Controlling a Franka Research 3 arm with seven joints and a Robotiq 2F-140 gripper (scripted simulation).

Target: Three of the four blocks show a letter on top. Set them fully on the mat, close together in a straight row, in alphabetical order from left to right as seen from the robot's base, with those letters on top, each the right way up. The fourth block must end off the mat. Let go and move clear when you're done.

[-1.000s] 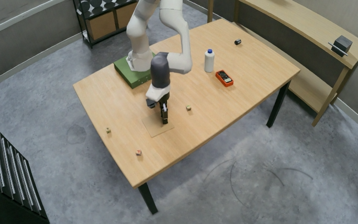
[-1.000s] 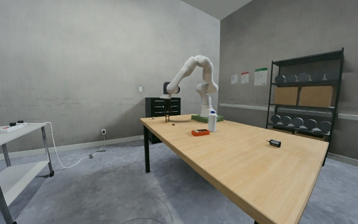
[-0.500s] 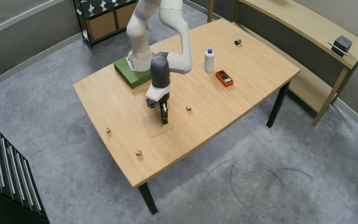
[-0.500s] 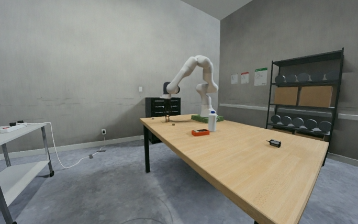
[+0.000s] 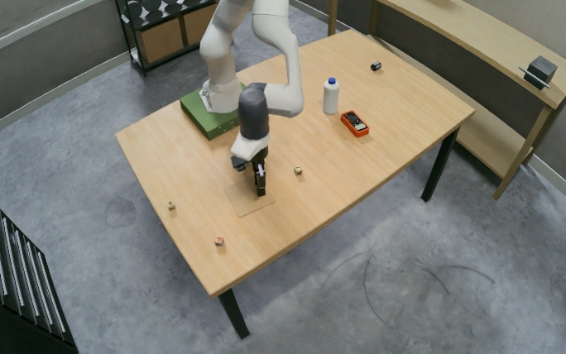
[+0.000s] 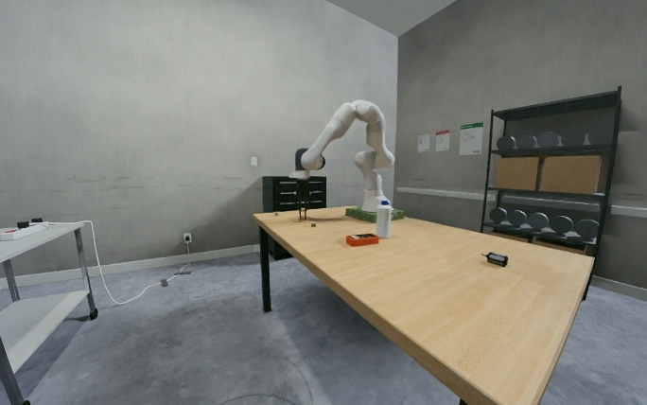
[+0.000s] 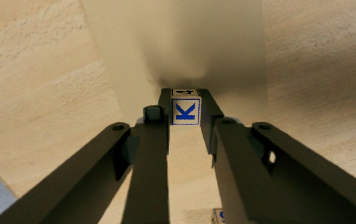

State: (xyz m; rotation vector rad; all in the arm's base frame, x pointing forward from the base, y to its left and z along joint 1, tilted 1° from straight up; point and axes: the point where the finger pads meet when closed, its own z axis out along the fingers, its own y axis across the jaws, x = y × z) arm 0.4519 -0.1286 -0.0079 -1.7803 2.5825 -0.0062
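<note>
Now: the tan mat 40 mm to the right of my hand, 40 mm below it and 10 mm behind it. Also, from my hand: white bottle: 480 mm to the left, 190 mm behind, 40 mm above; then block: 160 mm to the left, 30 mm below, 10 mm ahead; then orange meter: 500 mm to the left, 50 mm behind, 20 mm below.
</note>
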